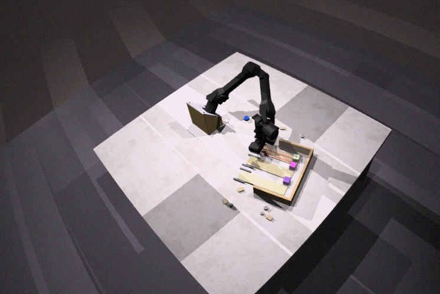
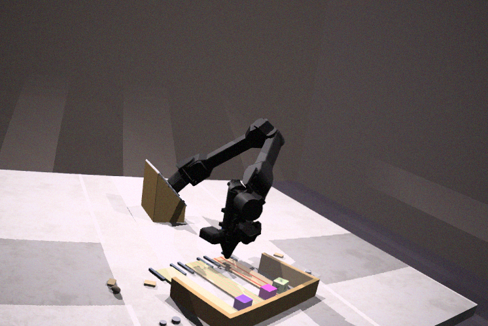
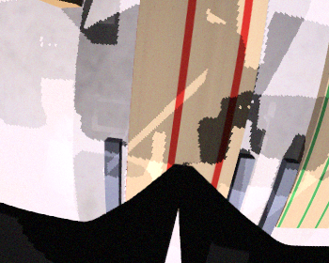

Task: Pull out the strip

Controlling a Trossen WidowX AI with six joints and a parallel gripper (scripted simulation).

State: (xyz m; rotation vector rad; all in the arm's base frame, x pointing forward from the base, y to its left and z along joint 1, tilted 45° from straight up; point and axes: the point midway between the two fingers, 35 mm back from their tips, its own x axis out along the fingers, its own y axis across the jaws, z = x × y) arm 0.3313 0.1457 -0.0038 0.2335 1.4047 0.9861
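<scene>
My gripper tip is 8 cm short of the strip, 4 cm to the right of it and 1 cm above it. Also, from my gripper tip: labelled cube (17 cm ahead, 9 cm to the left, 1 cm above); blue object (24 cm behind, 8 cm to the left, 1 cm below).
</scene>
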